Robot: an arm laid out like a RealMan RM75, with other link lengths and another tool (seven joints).
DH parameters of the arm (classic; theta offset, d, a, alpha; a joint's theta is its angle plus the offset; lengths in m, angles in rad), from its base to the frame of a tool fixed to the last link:
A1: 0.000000 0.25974 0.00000 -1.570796
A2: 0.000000 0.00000 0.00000 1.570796
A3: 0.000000 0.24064 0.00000 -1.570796
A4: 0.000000 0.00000 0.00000 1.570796
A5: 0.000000 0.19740 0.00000 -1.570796
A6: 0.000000 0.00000 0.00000 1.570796
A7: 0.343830 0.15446 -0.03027 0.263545
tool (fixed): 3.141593 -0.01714 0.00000 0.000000
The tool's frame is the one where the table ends.
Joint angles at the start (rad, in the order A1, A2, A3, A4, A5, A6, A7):
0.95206, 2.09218, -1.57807, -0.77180, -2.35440, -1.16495, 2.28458
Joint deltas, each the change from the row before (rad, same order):
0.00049, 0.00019, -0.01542, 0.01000, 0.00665, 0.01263, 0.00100
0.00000, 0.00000, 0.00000, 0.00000, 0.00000, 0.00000, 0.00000
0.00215, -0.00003, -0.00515, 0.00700, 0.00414, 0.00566, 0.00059
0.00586, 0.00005, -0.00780, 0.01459, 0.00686, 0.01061, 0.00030
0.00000, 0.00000, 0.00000, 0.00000, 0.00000, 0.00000, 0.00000
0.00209, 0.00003, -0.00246, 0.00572, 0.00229, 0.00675, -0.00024
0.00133, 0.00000, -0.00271, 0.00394, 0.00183, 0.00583, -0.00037
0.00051, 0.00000, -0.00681, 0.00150, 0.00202, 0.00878, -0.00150
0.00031, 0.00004, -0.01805, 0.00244, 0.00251, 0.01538, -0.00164
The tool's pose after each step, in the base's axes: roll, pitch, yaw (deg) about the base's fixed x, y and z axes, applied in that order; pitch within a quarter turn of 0, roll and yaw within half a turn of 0; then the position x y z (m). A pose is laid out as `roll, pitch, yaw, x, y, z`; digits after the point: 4 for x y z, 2 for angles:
145.52, 10.36, 139.59, 0.1031, 0.3842, -0.0689
145.52, 10.36, 139.59, 0.1031, 0.3842, -0.0689
145.50, 10.40, 139.51, 0.1036, 0.3842, -0.0699
145.42, 10.47, 139.39, 0.1043, 0.3844, -0.0717
145.42, 10.47, 139.39, 0.1043, 0.3844, -0.0717
145.31, 10.37, 139.38, 0.1046, 0.3848, -0.0723
145.21, 10.29, 139.43, 0.1047, 0.3852, -0.0727
145.05, 10.22, 139.77, 0.1045, 0.3854, -0.0735
144.69, 10.41, 140.49, 0.1046, 0.3850, -0.0754

